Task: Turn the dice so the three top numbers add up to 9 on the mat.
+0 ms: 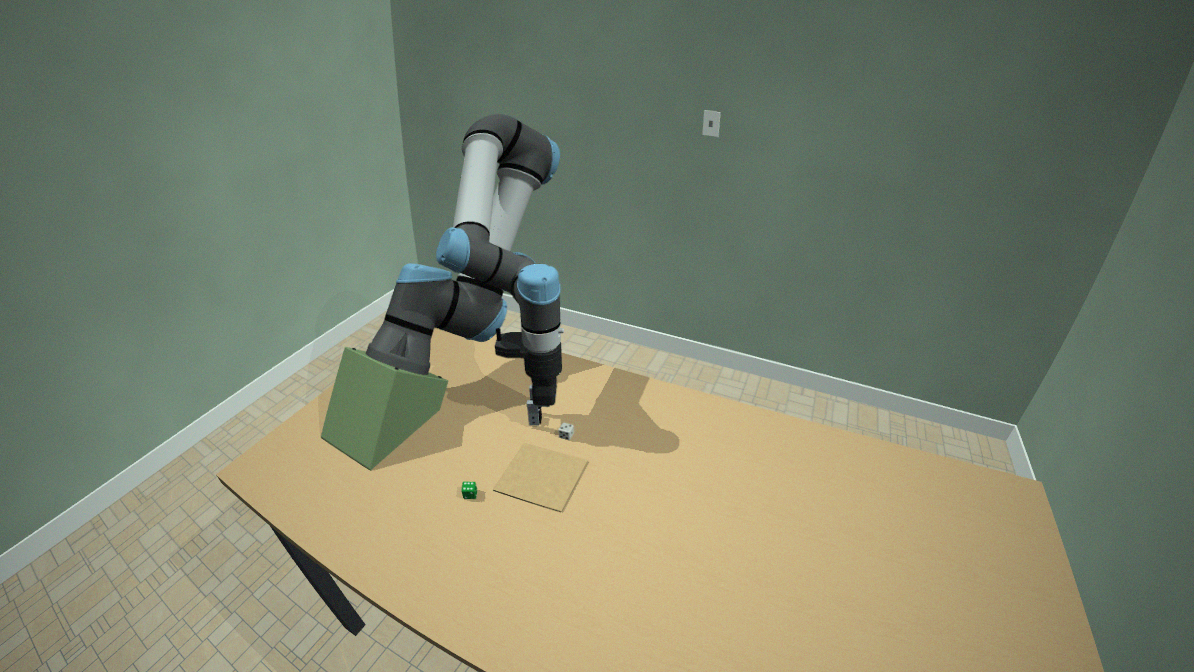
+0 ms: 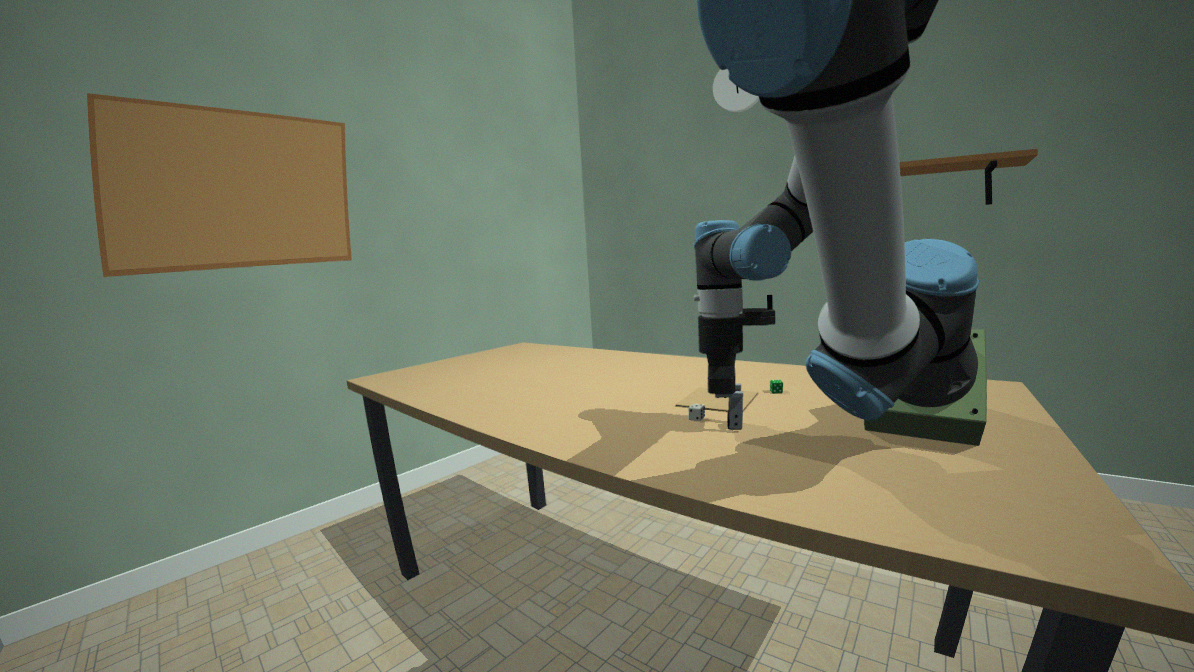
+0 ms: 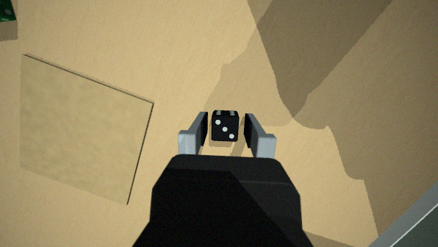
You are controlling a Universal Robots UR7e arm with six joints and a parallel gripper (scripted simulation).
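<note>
My hand is 1 cm above the black die. The rest, counted from my hand: white die (8 cm ahead, 1 cm to the right, 1 cm below); then green die (1 cm ahead, 24 cm to the right, 1 cm below); then tan mat (10 cm ahead, 13 cm to the right, 2 cm below).
</note>
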